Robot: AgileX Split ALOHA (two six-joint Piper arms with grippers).
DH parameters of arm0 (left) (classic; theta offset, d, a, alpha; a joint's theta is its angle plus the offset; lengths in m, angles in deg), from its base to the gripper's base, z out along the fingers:
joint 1: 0 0.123 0 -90
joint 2: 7.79 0 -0.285 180
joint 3: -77.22 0 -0.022 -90
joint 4: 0 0.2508 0 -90
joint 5: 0 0 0.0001 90
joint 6: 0 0.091 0 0
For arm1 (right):
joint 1: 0 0.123 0 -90
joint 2: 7.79 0 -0.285 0
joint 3: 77.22 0 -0.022 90
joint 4: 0 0.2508 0 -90
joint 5: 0 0 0.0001 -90
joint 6: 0 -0.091 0 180
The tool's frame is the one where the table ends.
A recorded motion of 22 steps. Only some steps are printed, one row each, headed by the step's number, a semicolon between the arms.
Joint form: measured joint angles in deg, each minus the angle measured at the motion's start. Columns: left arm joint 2, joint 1, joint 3, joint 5, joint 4, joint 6; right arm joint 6, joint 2, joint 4, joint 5, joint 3, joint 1.
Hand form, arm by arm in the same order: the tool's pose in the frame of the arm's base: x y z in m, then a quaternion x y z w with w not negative. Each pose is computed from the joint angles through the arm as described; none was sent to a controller.
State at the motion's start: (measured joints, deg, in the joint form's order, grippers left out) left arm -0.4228 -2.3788 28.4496 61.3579 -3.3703 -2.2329; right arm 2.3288 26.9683 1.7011 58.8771 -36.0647 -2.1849
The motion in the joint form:
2: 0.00 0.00 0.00 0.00 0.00 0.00; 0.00 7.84 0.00 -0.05 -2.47 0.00
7: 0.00 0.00 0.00 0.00 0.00 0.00; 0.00 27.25 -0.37 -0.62 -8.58 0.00
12: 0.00 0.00 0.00 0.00 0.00 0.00; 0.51 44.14 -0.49 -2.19 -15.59 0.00
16: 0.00 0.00 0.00 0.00 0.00 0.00; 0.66 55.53 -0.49 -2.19 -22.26 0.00
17: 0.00 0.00 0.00 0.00 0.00 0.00; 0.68 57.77 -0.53 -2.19 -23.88 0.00
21: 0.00 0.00 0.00 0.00 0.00 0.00; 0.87 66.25 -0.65 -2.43 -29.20 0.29
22: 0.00 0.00 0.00 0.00 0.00 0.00; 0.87 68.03 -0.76 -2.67 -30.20 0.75
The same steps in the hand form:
2: -0.0062 -0.0044 0.2756 0.00243 0.85452 -0.05022 0.51698; 0.0931 -0.0012 0.3058 0.00171 0.93992 0.00112 0.34138
7: -0.0062 -0.0044 0.2756 0.00243 0.85452 -0.05022 0.51698; 0.1594 -0.0043 0.2956 0.00240 0.97198 0.00178 0.23503
12: -0.0062 -0.0044 0.2756 0.00243 0.85452 -0.05022 0.51698; 0.2227 -0.0069 0.2752 -0.00135 0.98646 0.00248 0.16401
16: -0.0062 -0.0044 0.2756 0.00243 0.85452 -0.05022 0.51698; 0.2675 -0.0086 0.2581 -0.00229 0.99236 0.00392 0.12328
17: -0.0062 -0.0044 0.2756 0.00243 0.85452 -0.05022 0.51698; 0.2770 -0.0090 0.2550 -0.00257 0.99301 0.00380 0.11791
21: -0.0062 -0.0044 0.2756 0.00243 0.85452 -0.05022 0.51698; 0.3104 -0.0089 0.2357 -0.00699 0.99568 0.00397 0.09254
22: -0.0062 -0.0044 0.2756 0.00243 0.85452 -0.05022 0.51698; 0.3172 -0.0067 0.2305 -0.01138 0.99607 0.00365 0.08780

